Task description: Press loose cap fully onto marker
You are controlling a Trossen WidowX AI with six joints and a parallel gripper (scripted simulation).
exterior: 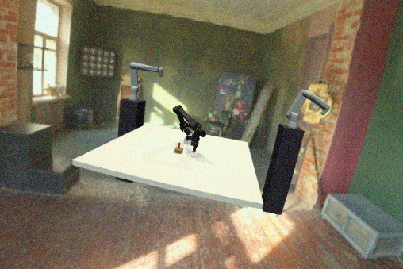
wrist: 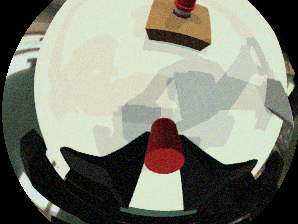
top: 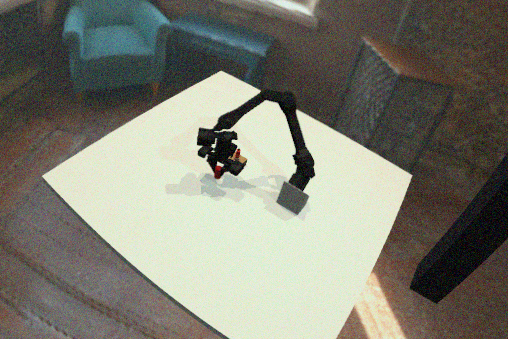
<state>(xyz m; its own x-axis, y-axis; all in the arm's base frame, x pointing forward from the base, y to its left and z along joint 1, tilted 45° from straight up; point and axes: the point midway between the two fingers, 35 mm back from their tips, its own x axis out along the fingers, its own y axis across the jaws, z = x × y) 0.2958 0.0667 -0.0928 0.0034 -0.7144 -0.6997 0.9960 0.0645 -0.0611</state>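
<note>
The red marker is 140 mm to the right of my gripper tip and 30 mm above it. The rest, counted from my gripper tip: red cap: 10 mm above.
</note>
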